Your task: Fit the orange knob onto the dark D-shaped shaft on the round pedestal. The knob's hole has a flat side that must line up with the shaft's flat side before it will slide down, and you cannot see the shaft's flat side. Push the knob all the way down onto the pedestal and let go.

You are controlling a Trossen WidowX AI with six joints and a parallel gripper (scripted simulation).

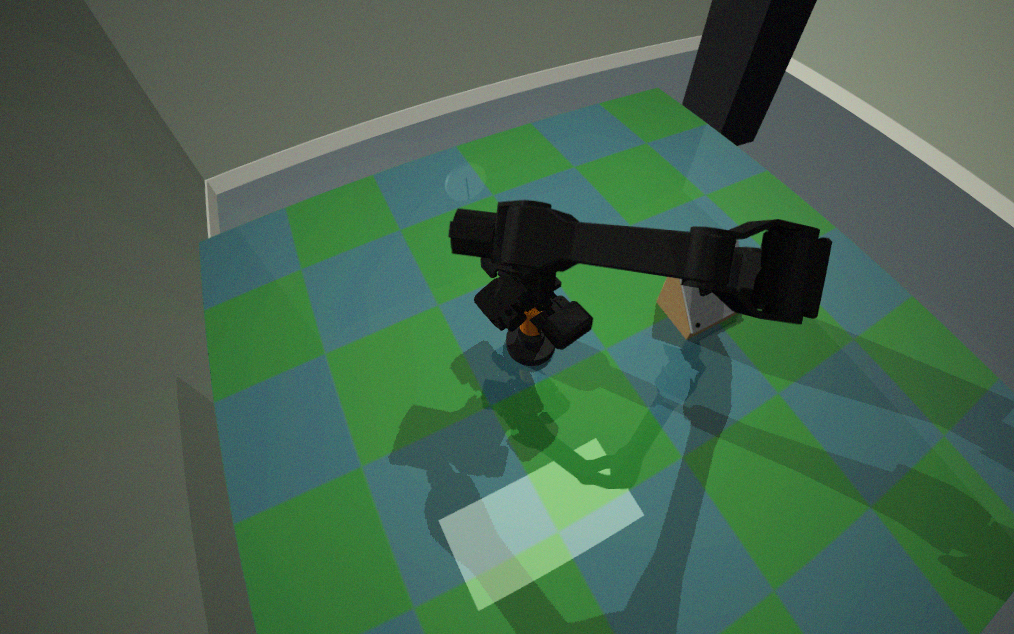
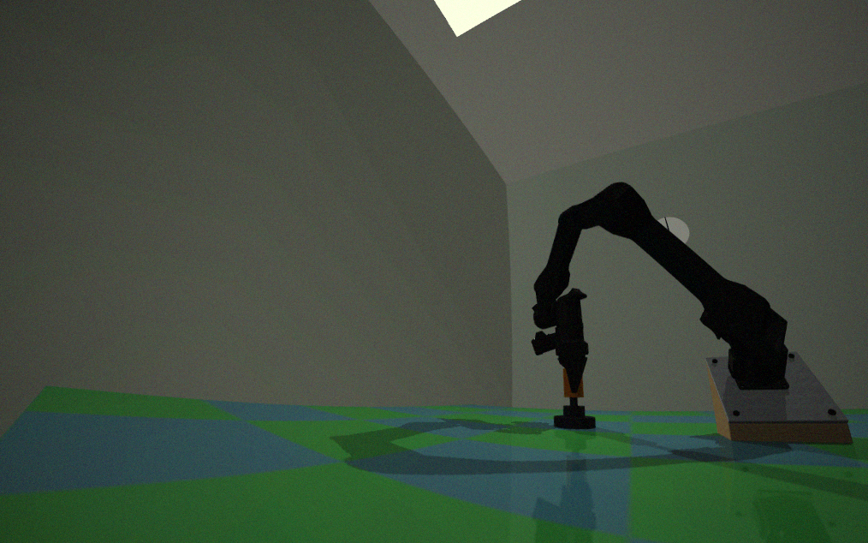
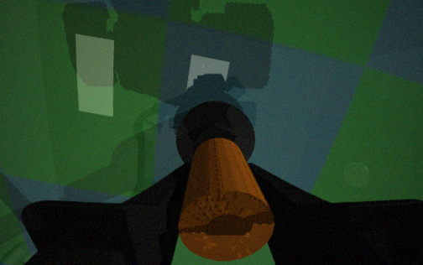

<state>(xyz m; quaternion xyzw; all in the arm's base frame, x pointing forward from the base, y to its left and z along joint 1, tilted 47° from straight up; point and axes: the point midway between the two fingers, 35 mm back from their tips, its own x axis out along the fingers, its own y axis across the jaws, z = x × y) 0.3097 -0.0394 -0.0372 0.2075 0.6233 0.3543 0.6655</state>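
Now: the orange knob 2 cm above my gripper tip. Round my gripper tip: shaft 4 cm below.
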